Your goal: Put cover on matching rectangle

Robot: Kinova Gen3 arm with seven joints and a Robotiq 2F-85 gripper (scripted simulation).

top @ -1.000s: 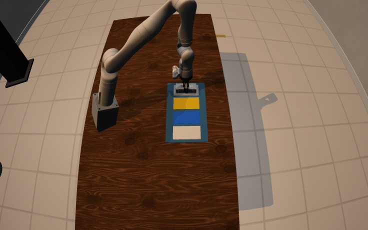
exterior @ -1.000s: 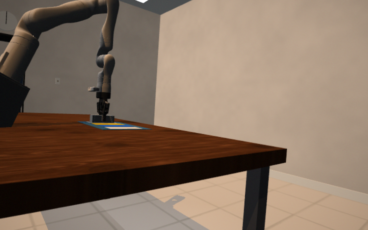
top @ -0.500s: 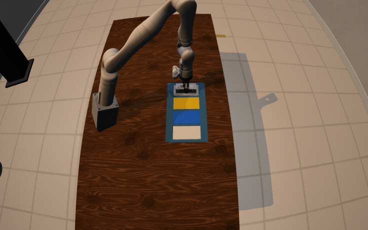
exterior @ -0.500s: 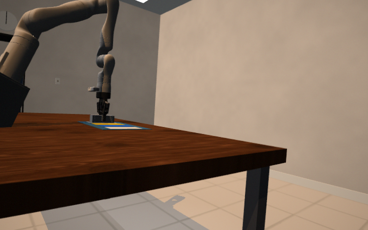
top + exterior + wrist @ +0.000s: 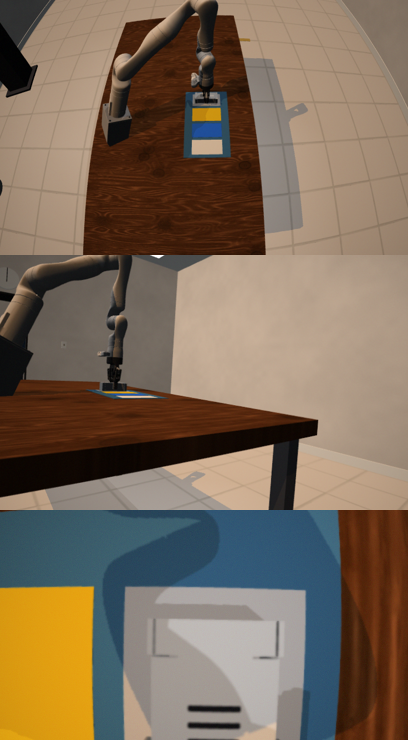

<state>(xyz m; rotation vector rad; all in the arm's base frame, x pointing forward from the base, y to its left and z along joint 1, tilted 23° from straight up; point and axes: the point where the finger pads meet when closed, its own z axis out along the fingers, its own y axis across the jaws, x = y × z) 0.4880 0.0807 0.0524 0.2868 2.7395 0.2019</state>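
My gripper is now 1 cm above the cover. The rest, counted from my hand: mat: 15 cm to the right, 2 cm below, 2 cm ahead.
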